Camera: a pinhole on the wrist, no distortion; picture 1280 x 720 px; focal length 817.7 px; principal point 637.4 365.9 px. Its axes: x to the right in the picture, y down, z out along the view. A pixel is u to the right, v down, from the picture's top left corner.
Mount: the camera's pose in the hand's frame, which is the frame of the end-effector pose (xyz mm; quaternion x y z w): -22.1 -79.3 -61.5 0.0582 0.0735 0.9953 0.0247
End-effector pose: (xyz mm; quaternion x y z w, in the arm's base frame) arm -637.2 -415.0 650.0 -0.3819 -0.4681 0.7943 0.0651
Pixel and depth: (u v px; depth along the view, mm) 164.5 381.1 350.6
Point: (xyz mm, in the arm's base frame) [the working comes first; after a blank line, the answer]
In the camera's frame: -202.8 6.5 350.6

-978.0 -468.4 637.5
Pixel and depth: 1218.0 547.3 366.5
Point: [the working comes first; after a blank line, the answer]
In the camera's frame: 260.2 81.3 366.5

-719.7 -710.4 945.7
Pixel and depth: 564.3 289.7 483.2
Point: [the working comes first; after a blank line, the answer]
In the camera's frame: -43.2 -45.0 483.2

-953.4 -674.4 689.3
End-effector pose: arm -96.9 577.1 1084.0 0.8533 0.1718 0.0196 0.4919
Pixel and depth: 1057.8 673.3 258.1
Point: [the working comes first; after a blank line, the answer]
In the camera's frame: 132.7 97.0 258.1

-207.1 412.7 876.7
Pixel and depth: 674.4 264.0 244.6
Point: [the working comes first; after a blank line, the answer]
In the camera's frame: 11.1 -30.5 244.6

-67.5 436.3 982.5
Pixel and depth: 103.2 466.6 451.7
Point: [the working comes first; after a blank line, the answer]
In the camera's frame: -295.1 55.6 451.7

254.8 419.7 782.9
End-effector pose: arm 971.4 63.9 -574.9 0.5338 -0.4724 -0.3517 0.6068
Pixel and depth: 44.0 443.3 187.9
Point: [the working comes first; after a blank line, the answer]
In the camera's frame: -136.4 17.8 187.9

914.0 -110.8 -626.2
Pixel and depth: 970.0 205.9 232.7
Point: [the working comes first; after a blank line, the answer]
In the camera's frame: 94.7 -45.5 232.7

782.4 91.2 -590.3
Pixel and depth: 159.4 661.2 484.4
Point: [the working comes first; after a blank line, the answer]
In the camera's frame: -283.2 174.9 484.4

693.9 -389.7 -715.3
